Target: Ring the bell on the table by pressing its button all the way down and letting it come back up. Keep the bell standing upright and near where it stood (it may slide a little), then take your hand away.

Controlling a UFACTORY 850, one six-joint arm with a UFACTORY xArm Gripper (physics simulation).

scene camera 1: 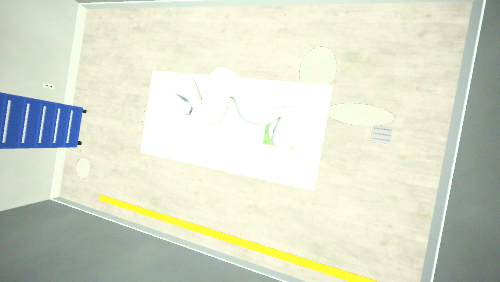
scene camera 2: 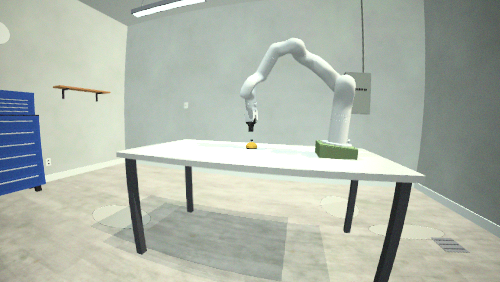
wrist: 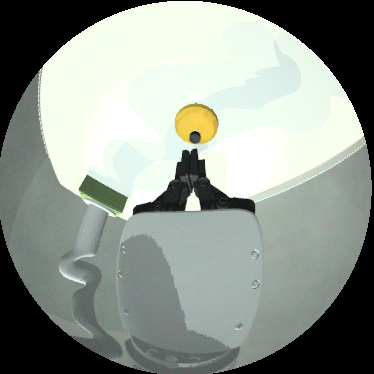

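The bell is a yellow dome (scene camera 2: pixel 251 145) (wrist: pixel 196 120) that stands upright on the white table (scene camera 2: pixel 165 152) (wrist: pixel 90 70). Its black button (scene camera 2: pixel 251 140) (wrist: pixel 195 136) sticks up from the top. My gripper (scene camera 2: pixel 251 131) (wrist: pixel 191 158) is shut with nothing between its fingers. It points down above the bell, and a gap shows between the fingertips and the button in the scene camera 2 view. In the scene camera 1 view the white table (scene camera 1: pixel 225 155) shows under the arm, and the bell and gripper cannot be made out.
The arm's green base block (scene camera 2: pixel 336 150) (wrist: pixel 103 194) (scene camera 1: pixel 268 135) sits toward one end of the table. A blue drawer cabinet (scene camera 2: pixel 19 145) (scene camera 1: pixel 40 121) stands on the floor away from the table. A wooden shelf (scene camera 2: pixel 81 90) and a grey box (scene camera 2: pixel 362 100) are on the walls.
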